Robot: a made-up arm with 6 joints. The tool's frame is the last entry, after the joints. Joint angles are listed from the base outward. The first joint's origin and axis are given. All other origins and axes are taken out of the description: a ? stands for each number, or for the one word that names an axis. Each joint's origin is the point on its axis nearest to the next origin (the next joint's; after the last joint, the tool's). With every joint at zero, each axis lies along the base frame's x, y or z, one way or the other. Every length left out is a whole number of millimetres.
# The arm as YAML. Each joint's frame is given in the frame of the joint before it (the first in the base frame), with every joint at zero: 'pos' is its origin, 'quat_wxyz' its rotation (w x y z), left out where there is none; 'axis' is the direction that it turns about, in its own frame. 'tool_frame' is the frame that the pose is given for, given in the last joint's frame.
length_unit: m
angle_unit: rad
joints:
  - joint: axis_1
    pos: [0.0, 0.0, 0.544]
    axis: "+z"
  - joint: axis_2
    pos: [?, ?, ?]
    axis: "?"
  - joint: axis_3
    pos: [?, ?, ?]
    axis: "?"
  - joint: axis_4
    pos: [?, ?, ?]
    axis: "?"
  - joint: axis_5
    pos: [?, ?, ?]
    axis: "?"
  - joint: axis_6
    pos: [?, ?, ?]
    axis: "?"
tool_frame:
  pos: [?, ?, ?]
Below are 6 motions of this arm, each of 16 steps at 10 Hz.
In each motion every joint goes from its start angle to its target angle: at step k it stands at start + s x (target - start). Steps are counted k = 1, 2, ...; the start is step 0. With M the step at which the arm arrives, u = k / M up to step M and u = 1 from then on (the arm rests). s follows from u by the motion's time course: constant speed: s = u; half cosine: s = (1 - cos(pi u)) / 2; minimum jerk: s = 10 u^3 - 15 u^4 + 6 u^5.
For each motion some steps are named. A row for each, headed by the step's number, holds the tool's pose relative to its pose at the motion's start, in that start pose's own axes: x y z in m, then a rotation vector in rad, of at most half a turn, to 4 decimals.
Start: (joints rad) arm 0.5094 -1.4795 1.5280 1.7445 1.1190 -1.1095
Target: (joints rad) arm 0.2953 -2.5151 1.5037 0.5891 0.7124 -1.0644
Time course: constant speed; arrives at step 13
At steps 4, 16:
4: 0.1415 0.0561 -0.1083 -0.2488 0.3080 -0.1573
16: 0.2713 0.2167 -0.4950 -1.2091 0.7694 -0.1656

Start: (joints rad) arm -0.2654 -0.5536 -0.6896 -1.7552 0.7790 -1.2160
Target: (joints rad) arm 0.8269 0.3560 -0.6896 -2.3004 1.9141 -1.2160
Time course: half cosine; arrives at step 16
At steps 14, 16:
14: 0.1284 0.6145 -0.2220 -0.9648 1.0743 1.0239
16: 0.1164 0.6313 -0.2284 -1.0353 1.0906 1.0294

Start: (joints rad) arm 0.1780 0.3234 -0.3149 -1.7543 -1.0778 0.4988
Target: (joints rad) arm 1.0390 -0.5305 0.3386 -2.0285 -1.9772 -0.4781
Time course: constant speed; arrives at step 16
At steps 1, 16:
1: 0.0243 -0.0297 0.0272 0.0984 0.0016 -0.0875
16: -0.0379 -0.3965 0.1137 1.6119 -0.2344 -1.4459

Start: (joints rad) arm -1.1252 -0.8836 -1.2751 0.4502 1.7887 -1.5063
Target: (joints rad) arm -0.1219 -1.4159 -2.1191 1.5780 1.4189 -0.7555
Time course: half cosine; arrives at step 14
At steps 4, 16:
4: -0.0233 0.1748 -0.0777 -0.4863 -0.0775 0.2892
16: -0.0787 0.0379 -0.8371 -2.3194 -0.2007 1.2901

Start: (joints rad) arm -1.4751 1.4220 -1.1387 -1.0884 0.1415 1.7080
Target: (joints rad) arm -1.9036 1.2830 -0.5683 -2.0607 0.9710 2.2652
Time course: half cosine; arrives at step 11
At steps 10, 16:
10: -0.6477 0.2808 -0.3716 -0.8951 -1.4304 0.2176
16: -0.6523 0.2780 -0.3837 -0.9040 -1.4648 0.2132

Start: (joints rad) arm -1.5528 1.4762 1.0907 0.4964 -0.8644 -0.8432
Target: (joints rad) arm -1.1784 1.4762 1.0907 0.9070 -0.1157 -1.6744
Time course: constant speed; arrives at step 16
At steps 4, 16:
4: 0.0142 -0.0742 0.0240 0.2732 0.1016 0.0649
16: 0.0660 -0.2201 -0.0587 1.0897 0.4758 0.2459

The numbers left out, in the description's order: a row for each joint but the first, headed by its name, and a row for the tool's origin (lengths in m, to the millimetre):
axis_2: xyz 0.097 -0.295 0.0, axis +y
axis_3: xyz -0.098 0.0 -0.09, axis +y
axis_4: xyz 0.253 0.0 0.028, axis +x
axis_5: xyz 0.0 0.059 -0.111, axis +z
axis_6: xyz 0.068 0.107 0.0, axis -x
tool: xyz 0.0 0.047 0.347

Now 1 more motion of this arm.
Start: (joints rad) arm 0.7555 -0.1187 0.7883 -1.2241 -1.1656 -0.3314
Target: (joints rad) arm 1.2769 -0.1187 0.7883 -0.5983 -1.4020 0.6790
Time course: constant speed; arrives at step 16
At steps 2, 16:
2: 0.0155 0.0468 0.0153 -0.0681 0.0136 -0.0144
16: 0.0788 0.3564 0.0806 -0.6157 0.1854 0.0507

